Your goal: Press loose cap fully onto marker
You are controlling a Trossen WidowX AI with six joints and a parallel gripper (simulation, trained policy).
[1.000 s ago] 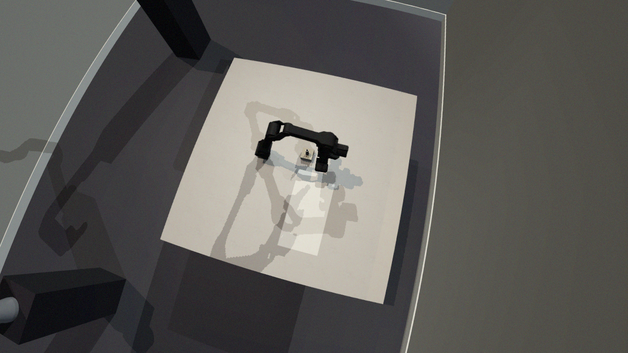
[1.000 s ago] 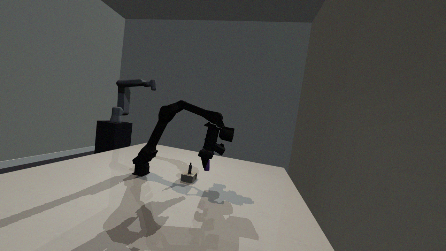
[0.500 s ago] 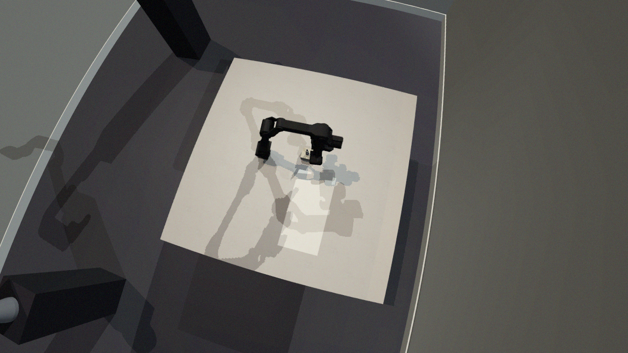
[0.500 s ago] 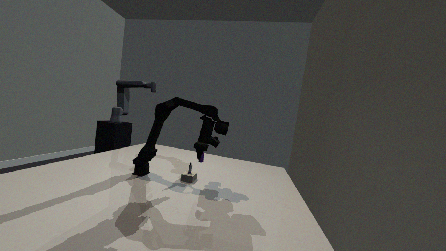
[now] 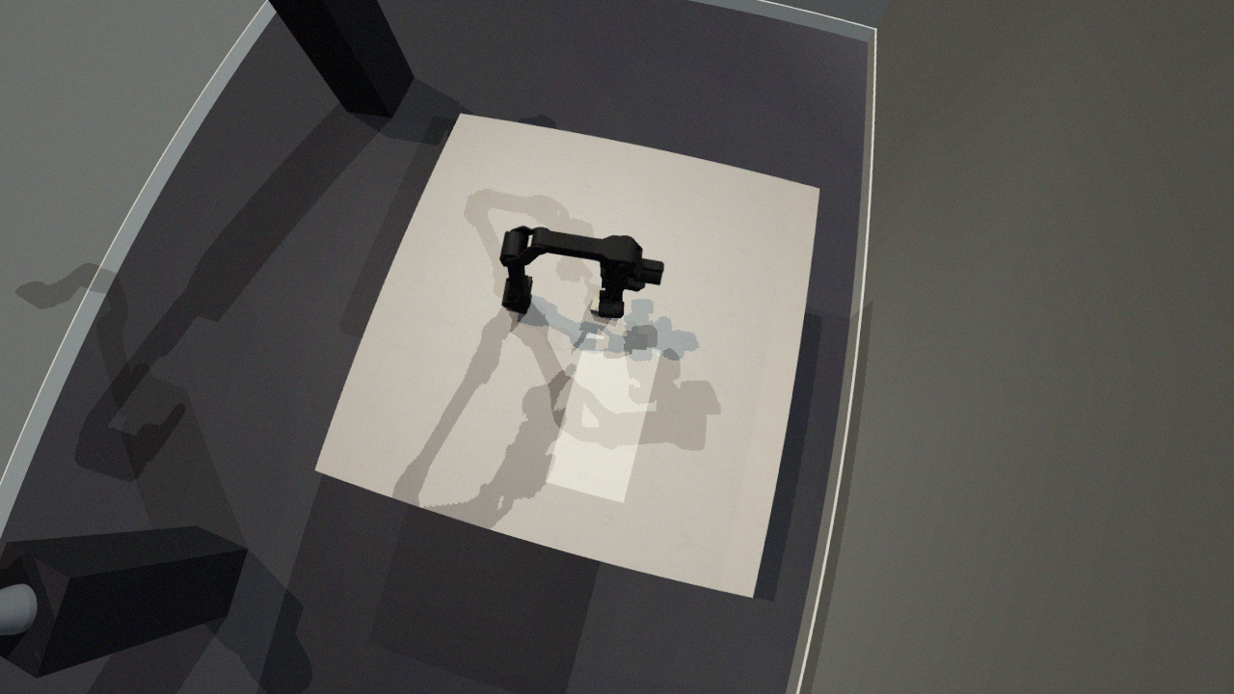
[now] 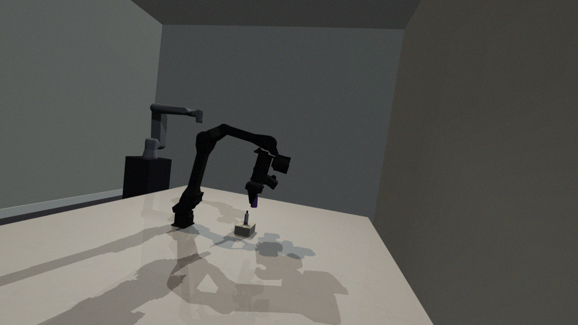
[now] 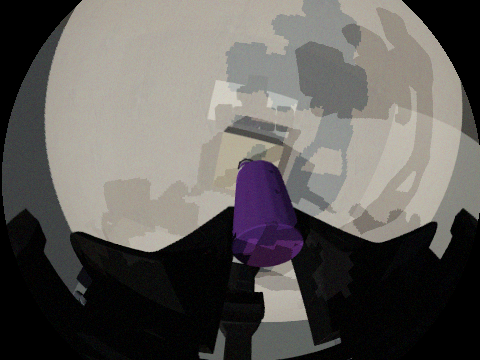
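Now: gripper tip 6 cm above the marker, 1 cm to the right of it and 1 cm past it. The rest, counted from my gripper tip: purple cap 1 cm ahead, 1 cm above; then holder block 11 cm below, 1 cm to the left, 1 cm behind.
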